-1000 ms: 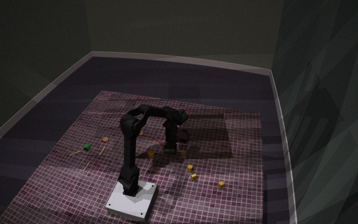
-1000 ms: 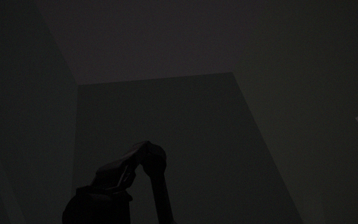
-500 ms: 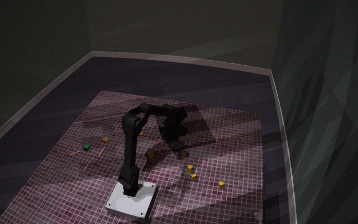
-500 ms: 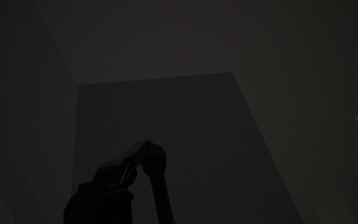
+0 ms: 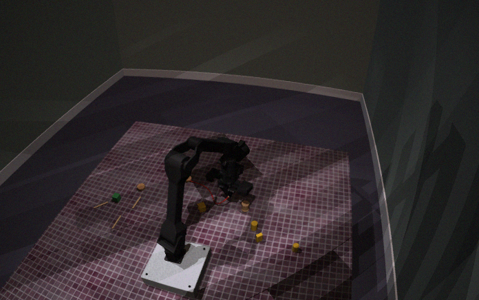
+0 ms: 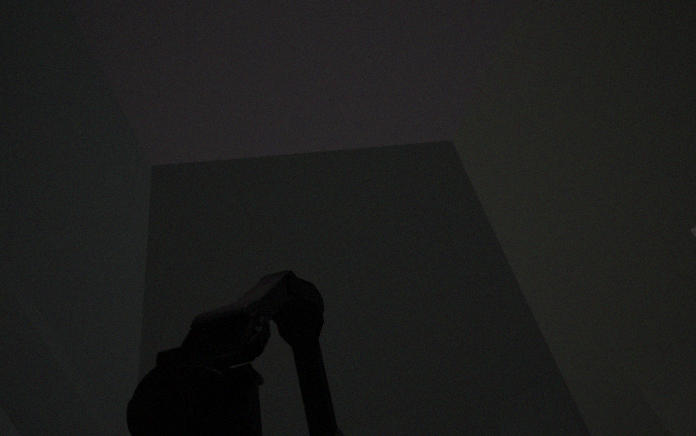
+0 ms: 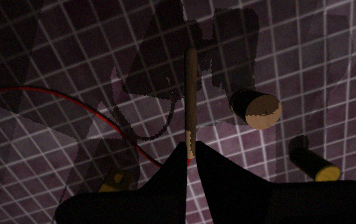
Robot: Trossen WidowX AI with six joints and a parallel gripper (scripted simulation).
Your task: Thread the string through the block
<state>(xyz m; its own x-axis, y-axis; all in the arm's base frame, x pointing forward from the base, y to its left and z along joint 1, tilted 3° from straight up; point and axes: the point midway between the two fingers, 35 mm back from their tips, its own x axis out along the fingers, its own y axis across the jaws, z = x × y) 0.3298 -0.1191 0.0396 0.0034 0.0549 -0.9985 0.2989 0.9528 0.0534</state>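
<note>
Right now the thin wooden stick is 2 cm ahead of my gripper tip. The rest, counted from my gripper tip: round wooden button 23 cm to the left, 11 cm ahead, 5 cm below; yellow wooden block 11 cm to the left, 5 cm behind, 4 cm below; wooden cylinder 7 cm to the right, 4 cm below.
</note>
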